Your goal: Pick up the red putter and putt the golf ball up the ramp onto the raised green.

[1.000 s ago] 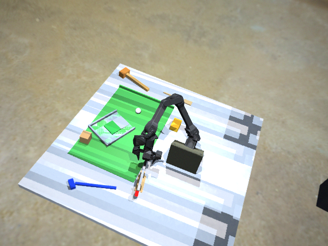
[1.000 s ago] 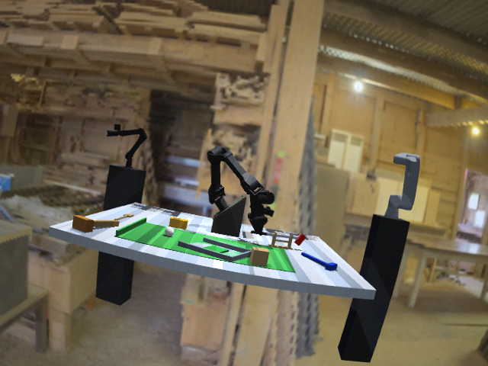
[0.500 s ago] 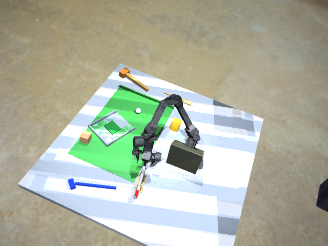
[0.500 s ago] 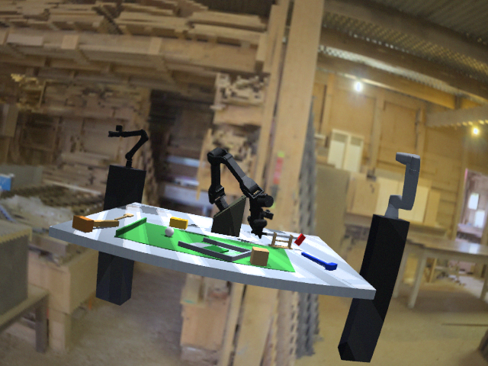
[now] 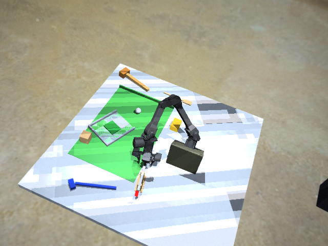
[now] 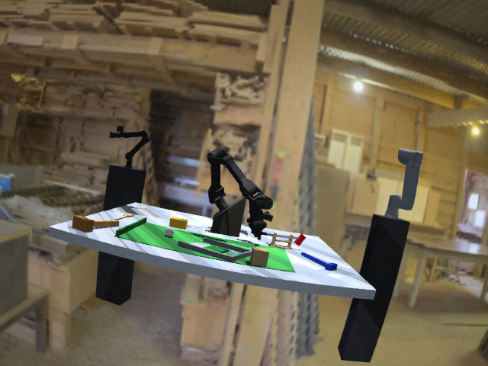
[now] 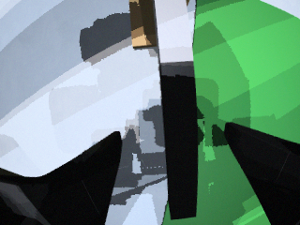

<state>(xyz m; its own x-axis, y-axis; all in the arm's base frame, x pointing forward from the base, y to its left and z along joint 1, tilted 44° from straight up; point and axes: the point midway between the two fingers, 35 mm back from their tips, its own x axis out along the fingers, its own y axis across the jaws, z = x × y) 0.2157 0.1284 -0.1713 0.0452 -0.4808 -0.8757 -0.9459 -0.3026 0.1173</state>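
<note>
Right now the yellow block is 42 cm to the right of my gripper tip, 2 cm behind it and 1 cm below it. Round my gripper tip: red putter (11 cm to the left, 4 cm behind, 3 cm above); blue mallet (30 cm to the left, 20 cm ahead, 2 cm below); wooden rack (12 cm to the left, 4 cm behind).
</note>
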